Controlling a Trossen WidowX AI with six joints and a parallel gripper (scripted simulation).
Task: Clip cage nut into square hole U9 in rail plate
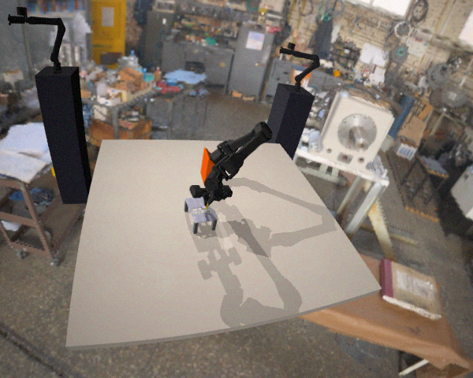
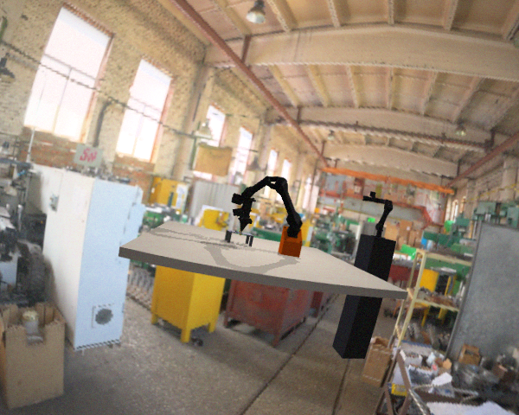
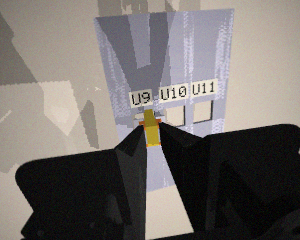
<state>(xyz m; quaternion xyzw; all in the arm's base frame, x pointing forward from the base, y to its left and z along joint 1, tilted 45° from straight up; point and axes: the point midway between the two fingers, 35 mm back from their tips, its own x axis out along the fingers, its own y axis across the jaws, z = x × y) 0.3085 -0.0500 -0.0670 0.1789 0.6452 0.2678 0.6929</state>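
The orange cage nut lies 1 cm below my gripper tip.
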